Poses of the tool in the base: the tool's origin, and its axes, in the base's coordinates. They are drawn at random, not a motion.
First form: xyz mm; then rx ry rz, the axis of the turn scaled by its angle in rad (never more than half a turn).
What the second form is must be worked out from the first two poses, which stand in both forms.
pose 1, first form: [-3.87 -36.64 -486.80 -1.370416 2.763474 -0.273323]
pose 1, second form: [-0.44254 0.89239 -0.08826 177.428 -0.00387 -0.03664 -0.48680]
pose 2, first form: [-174.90 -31.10 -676.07 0.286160 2.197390 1.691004]
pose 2, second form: [0.10266 0.78831 0.60665 159.709 -0.17490 -0.03110 -0.67607]
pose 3, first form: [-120.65 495.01 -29.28 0.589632 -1.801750 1.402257]
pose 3, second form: [0.25005 -0.76409 0.59467 135.105 -0.12065 0.49501 -0.02928]
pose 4, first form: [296.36 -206.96 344.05 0.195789 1.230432 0.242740]
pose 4, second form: [0.15424 0.96935 0.19123 72.728 0.29636 -0.20696 0.34405]
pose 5, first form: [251.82 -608.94 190.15 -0.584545 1.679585 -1.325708]
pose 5, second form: [-0.26353 0.75720 -0.59766 127.091 0.25182 -0.60894 0.19015]
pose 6, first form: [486.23 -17.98 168.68 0.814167 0.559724 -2.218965]
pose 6, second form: [0.33519 0.23044 -0.91354 139.171 0.48623 -0.01798 0.16868]
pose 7, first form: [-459.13 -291.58 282.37 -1.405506 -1.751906 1.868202]
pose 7, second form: [-0.48110 -0.59967 0.63948 167.386 -0.45913 -0.29158 0.28237]
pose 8, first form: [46.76 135.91 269.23 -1.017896 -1.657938 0.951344]
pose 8, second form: [-0.47002 -0.76557 0.43929 124.081 0.04676 0.13591 0.26923]
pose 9, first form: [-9.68 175.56 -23.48 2.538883 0.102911 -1.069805]
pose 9, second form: [0.92089 0.03733 -0.38803 157.964 -0.00968 0.17556 -0.02348]
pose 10, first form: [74.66 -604.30 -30.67 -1.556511 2.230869 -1.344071]
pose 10, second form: [-0.51300 0.73525 -0.44298 173.844 0.07466 -0.60430 -0.03067]
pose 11, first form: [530.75 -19.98 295.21 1.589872 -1.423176 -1.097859]
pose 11, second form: [0.66254 -0.59307 -0.45750 137.491 0.53075 -0.01998 0.29521]
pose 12, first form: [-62.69 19.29 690.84 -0.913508 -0.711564 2.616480]
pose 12, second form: [-0.31927 -0.24869 0.91445 163.938 -0.06269 0.01929 0.69084]
